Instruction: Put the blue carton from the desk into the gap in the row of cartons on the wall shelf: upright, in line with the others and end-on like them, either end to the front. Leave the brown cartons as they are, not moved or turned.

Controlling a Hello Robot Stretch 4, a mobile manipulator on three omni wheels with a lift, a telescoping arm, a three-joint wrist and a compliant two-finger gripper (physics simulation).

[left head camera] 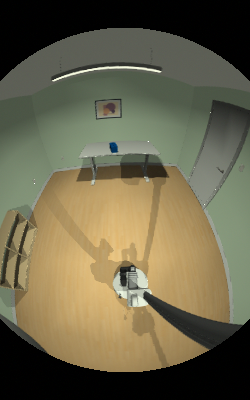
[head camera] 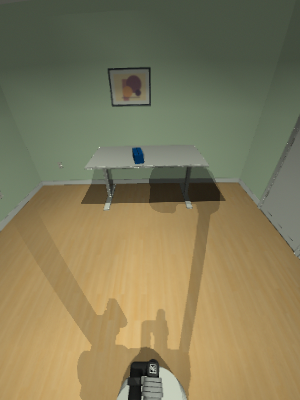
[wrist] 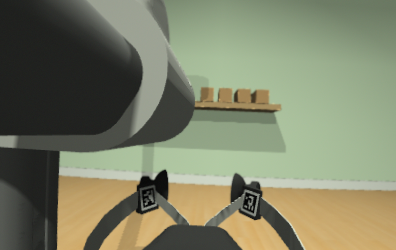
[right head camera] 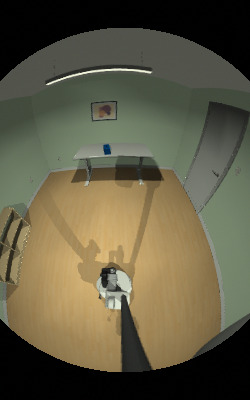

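The blue carton (head camera: 138,155) (left head camera: 114,147) (right head camera: 107,149) lies on the white desk (head camera: 170,156) (left head camera: 140,148) (right head camera: 132,150) against the far wall, left of the desk's middle. In the wrist view, several brown cartons (wrist: 225,95) stand in a row on the wall shelf (wrist: 240,106); the shelf's left part is hidden behind the robot's own body, and the gap cannot be made out. My gripper (wrist: 200,186) is open and empty, with its fingertips wide apart. It is far from both the desk and the shelf.
A wooden open shelf unit (left head camera: 21,254) (right head camera: 19,246) stands by the left wall. A grey door (left head camera: 216,155) (right head camera: 212,155) is in the right wall. A framed picture (head camera: 130,70) hangs above the desk. Wooden floor (head camera: 140,250) lies between the robot and the desk.
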